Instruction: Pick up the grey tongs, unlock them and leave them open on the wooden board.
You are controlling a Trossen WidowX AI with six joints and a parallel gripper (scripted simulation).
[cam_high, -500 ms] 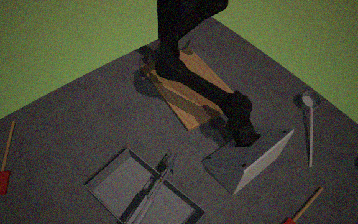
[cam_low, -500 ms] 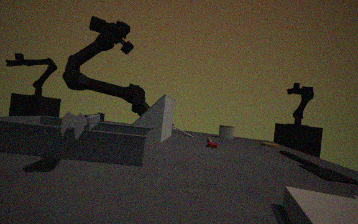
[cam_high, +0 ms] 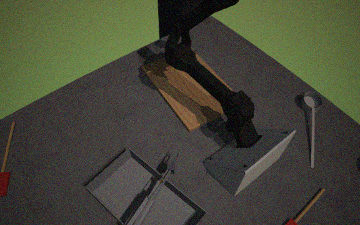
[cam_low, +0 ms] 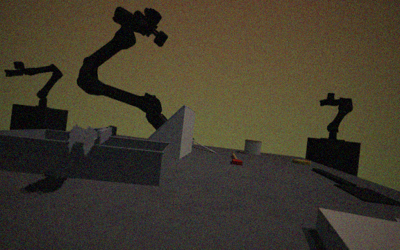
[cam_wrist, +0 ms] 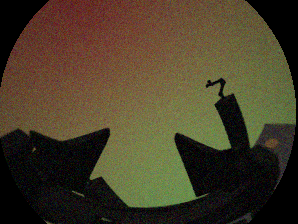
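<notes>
The roasting tin is 600 mm ahead of my gripper tip, 60 mm to the left of it and 530 mm below it. From my gripper tip the other things lie so: white cup: 20 mm behind, 540 mm to the left, 530 mm below; then wooden board: 170 mm ahead, 180 mm to the right, 550 mm below; then red spatula: 860 mm ahead, 360 mm to the right, 550 mm below.
</notes>
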